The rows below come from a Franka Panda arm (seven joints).
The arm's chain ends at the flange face. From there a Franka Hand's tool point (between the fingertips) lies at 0.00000 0.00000 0.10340 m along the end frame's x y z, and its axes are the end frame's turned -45 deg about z.
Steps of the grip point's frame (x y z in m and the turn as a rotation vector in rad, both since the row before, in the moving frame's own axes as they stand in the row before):
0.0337 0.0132 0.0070 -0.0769 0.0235 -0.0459
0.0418 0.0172 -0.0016 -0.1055 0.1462 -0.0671
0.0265 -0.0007 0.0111 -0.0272 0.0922 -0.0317
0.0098 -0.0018 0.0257 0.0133 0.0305 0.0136
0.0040 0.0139 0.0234 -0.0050 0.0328 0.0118
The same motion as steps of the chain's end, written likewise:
0.0257 -0.0182 0.0073 -0.0378 0.0710 -0.0459
0.0235 -0.0138 0.0001 0.0288 0.1780 -0.0671
0.0096 -0.0144 0.0116 0.0460 0.0844 -0.0317
0.0044 -0.0050 0.0258 0.0310 0.0122 0.0136
0.0099 0.0090 0.0235 0.0197 0.0267 0.0118

